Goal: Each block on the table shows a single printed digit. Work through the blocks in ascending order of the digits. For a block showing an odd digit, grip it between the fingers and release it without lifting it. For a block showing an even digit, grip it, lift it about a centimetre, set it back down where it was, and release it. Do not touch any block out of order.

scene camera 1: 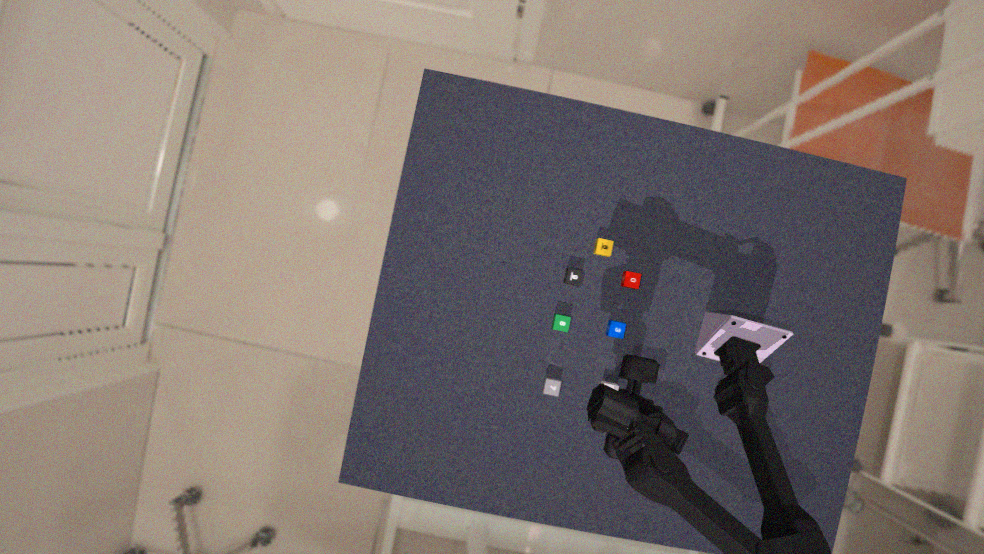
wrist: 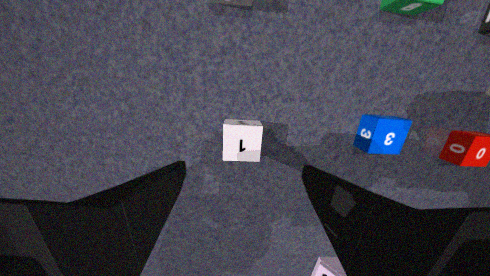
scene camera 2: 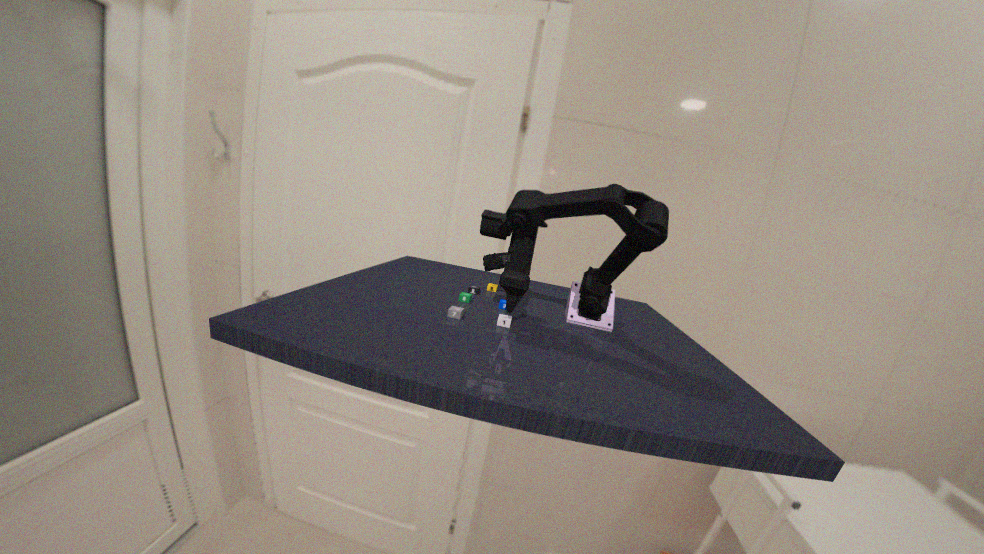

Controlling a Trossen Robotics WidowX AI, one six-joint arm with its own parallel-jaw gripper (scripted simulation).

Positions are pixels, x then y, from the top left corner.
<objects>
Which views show my gripper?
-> Scene camera 1, the wrist view and scene camera 2: all of them.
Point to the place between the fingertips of my gripper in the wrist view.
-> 245, 169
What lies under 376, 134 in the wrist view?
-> A blue block.
</objects>
